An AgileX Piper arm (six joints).
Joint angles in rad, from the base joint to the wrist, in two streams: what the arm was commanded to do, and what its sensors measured. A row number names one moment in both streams.
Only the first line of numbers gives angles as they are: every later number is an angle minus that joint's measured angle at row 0.
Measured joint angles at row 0:
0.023 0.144 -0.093 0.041 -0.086 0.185
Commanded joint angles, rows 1 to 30:
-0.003 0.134 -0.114 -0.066 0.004 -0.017
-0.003 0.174 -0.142 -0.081 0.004 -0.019
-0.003 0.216 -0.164 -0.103 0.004 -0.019
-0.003 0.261 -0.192 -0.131 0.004 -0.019
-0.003 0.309 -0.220 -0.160 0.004 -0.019
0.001 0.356 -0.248 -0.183 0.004 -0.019
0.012 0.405 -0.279 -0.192 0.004 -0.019
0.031 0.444 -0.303 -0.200 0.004 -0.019
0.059 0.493 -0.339 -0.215 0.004 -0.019
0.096 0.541 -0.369 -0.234 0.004 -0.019
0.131 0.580 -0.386 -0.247 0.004 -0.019
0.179 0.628 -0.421 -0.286 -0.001 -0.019
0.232 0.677 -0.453 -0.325 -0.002 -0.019
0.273 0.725 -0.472 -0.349 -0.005 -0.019
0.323 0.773 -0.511 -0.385 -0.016 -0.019
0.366 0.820 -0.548 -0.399 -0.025 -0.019
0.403 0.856 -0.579 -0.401 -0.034 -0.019
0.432 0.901 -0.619 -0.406 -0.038 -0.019
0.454 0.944 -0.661 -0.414 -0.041 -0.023
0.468 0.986 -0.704 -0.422 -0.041 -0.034
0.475 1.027 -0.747 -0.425 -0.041 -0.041
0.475 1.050 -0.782 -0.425 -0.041 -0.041
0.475 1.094 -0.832 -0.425 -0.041 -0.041
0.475 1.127 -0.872 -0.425 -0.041 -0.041
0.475 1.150 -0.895 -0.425 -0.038 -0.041
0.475 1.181 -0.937 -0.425 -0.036 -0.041
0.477 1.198 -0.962 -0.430 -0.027 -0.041
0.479 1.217 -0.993 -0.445 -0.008 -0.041
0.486 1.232 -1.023 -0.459 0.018 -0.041
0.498 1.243 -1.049 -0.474 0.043 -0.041
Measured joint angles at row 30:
0.476 1.190 -0.951 -0.427 -0.021 -0.036
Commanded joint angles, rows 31 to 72:
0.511 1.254 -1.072 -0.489 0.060 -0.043
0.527 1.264 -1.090 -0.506 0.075 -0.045
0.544 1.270 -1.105 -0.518 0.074 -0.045
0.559 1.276 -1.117 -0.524 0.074 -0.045
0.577 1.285 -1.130 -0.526 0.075 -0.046
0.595 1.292 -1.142 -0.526 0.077 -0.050
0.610 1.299 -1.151 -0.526 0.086 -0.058
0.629 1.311 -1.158 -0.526 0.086 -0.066
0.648 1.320 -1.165 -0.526 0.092 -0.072
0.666 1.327 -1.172 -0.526 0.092 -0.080
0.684 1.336 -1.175 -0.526 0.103 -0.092
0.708 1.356 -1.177 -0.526 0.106 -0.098
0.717 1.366 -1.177 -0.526 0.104 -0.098
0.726 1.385 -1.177 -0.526 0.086 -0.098
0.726 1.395 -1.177 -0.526 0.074 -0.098
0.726 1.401 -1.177 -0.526 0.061 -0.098
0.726 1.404 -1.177 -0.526 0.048 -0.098
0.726 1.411 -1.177 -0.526 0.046 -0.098
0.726 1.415 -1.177 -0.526 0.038 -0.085
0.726 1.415 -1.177 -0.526 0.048 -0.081
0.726 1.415 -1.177 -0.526 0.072 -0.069
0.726 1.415 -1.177 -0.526 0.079 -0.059
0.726 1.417 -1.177 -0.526 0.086 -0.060
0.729 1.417 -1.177 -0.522 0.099 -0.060
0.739 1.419 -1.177 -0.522 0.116 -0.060
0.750 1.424 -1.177 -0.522 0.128 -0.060
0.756 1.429 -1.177 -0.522 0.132 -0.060
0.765 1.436 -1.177 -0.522 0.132 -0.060
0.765 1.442 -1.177 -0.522 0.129 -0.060
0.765 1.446 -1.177 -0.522 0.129 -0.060
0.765 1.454 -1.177 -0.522 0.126 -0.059
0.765 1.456 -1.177 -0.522 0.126 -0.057
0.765 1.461 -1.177 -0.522 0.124 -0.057
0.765 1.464 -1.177 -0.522 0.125 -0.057
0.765 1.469 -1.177 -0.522 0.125 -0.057
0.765 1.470 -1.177 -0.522 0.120 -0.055
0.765 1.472 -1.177 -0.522 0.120 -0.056
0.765 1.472 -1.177 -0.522 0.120 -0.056
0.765 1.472 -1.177 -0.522 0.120 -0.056
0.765 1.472 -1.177 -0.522 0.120 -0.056
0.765 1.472 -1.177 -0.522 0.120 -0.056
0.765 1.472 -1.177 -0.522 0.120 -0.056
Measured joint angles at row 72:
0.765 1.471 -1.170 -0.524 0.126 -0.059
